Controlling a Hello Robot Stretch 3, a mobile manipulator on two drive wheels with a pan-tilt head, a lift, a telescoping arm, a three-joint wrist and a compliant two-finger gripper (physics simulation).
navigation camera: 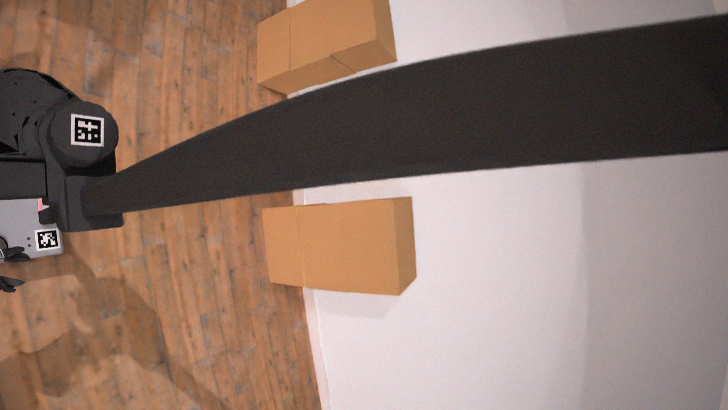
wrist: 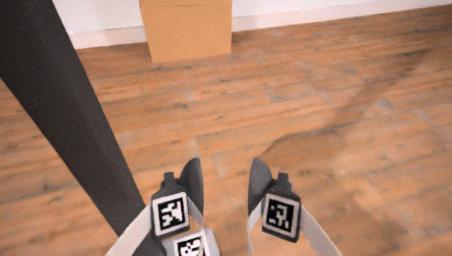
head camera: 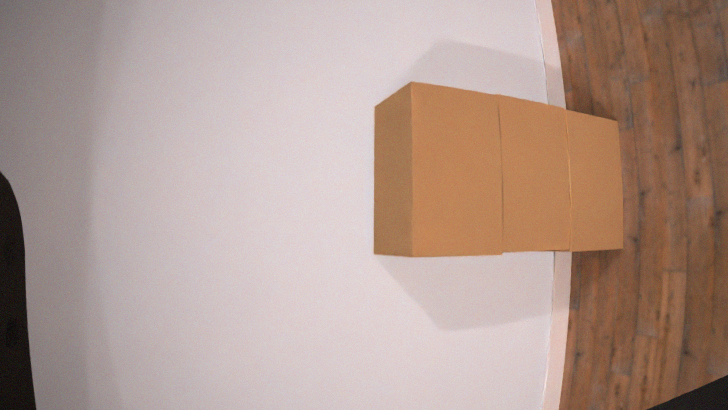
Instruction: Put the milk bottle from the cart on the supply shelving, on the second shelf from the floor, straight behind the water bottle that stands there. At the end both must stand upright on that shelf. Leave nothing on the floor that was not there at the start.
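Places are measured from the robot's base along level axes (x ahead, y left, z up), in metres.
Pixels of known places: gripper, fingertip midpoint: [navigation camera: 24, 269] [wrist: 226, 177].
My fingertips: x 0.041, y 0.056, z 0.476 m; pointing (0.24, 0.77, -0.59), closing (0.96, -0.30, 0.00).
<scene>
Behind a point stands the place of what it marks.
My gripper [navigation camera: 12, 268] {x 0.041, y 0.056, z 0.476 m} [wrist: 226, 177] {x 0.041, y 0.056, z 0.476 m} is open and empty: in the wrist view its two fingers stand well apart with wooden floor showing between them. In the navigation view it shows at the left edge, above the floor. The milk bottle, the cart, the water bottle and the supply shelving do not show in the head, navigation or wrist view.
Stacked cardboard boxes [head camera: 453, 173] {x 0.185, y 1.197, z 0.696 m} [navigation camera: 351, 244] {x 0.176, y 1.197, z 0.585 m} [wrist: 190, 30] {x 0.197, y 1.197, z 0.152 m} stand on the floor [head camera: 662, 203] {x 0.118, y 1.007, z 0.000 m} [navigation camera: 213, 285] {x 0.328, y 0.799, z 0.001 m} [wrist: 310, 110] {x 0.576, y 0.596, z 0.000 m} against the white wall [head camera: 229, 178] {x 0.185, y 1.506, z 1.240 m} [navigation camera: 483, 254] {x 0.299, y 1.506, z 1.173 m}. Another box stack [navigation camera: 331, 35] {x -0.908, y 1.197, z 0.560 m} shows in the navigation view. The robot's dark mast [navigation camera: 407, 117] {x -0.065, y 0.116, z 1.220 m} [wrist: 65, 100] {x -0.058, y 0.116, z 0.527 m} crosses two views.
</scene>
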